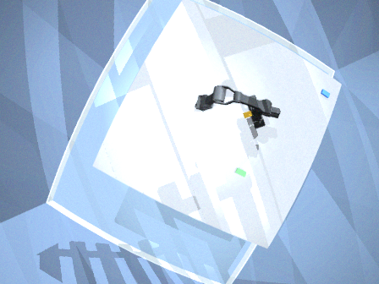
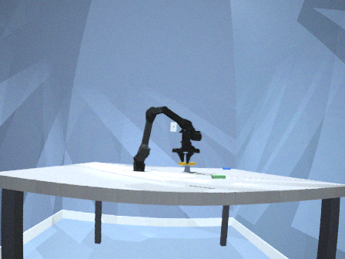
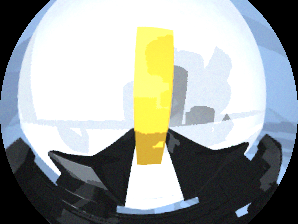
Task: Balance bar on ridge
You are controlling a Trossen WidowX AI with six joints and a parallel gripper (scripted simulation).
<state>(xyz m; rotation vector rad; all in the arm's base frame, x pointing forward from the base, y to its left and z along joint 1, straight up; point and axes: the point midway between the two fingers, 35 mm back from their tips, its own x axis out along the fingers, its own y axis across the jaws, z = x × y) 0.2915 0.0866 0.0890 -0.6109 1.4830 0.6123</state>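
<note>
My gripper tip is now 2 cm to the right of the bar and 2 cm short of it. From my gripper tip the other things lie so: blue block 45 cm ahead, 41 cm to the left, 5 cm below; green block 34 cm to the right, 11 cm ahead, 5 cm below.
</note>
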